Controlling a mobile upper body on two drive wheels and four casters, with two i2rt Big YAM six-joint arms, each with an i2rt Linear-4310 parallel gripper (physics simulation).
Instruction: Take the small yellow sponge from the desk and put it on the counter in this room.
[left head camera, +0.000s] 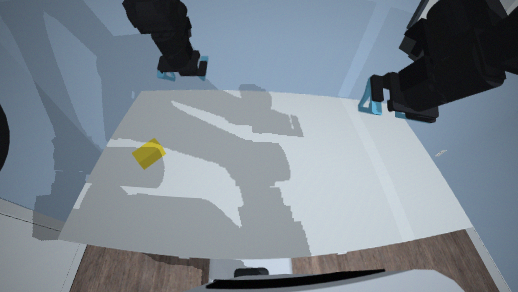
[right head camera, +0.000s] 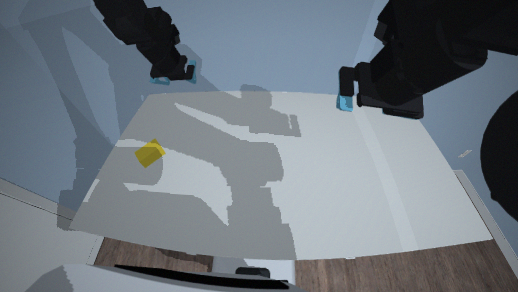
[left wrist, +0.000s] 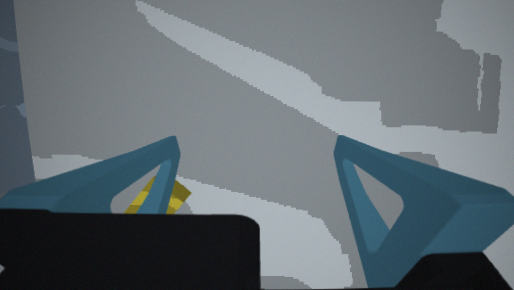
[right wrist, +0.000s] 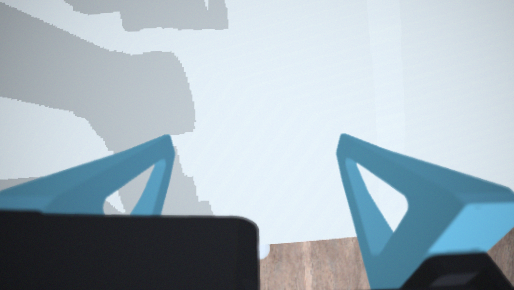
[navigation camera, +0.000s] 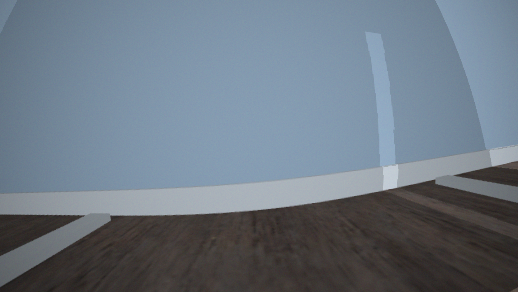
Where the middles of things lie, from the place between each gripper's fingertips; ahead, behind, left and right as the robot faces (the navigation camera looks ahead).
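The small yellow sponge (left wrist: 179, 194) is 130 mm behind my left hand and 180 mm to the left of it, and it is also 220 mm below that hand. By its middle, the sponge is nearer to my left hand than to my right hand.
Counted from my right hand, the sponge is 100 mm ahead, 310 mm below and 640 mm to the left.
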